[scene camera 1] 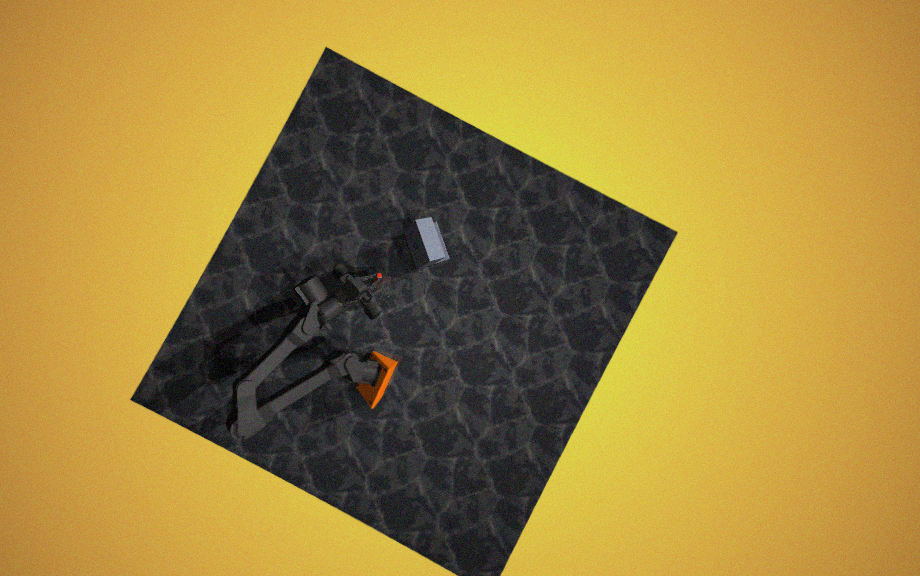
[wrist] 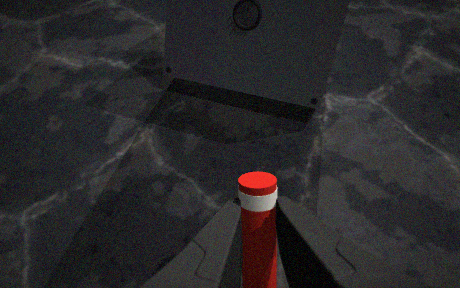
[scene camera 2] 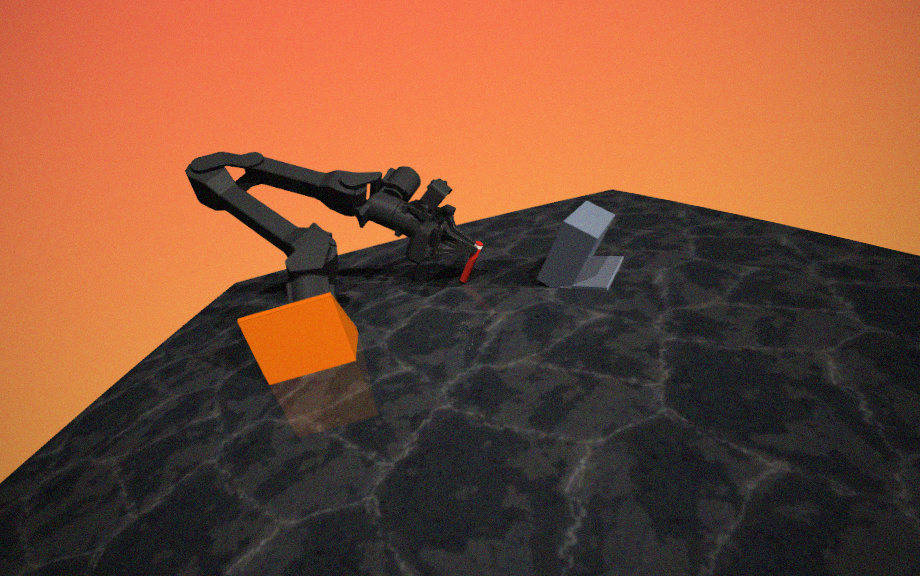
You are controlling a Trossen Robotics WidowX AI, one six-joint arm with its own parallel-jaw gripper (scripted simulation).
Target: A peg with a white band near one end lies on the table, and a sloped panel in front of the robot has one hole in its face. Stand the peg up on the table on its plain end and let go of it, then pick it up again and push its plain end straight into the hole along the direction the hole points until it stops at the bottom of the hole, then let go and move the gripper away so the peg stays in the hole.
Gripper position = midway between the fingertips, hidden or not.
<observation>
My gripper (scene camera 2: 477, 249) carries a red peg. I also see a grey sloped panel (scene camera 2: 579, 236) and a flat foot plate (scene camera 2: 599, 273).
My gripper also shows in the wrist view (wrist: 257, 207). The grey sloped panel also shows in scene camera 1 (scene camera 1: 423, 232).
</observation>
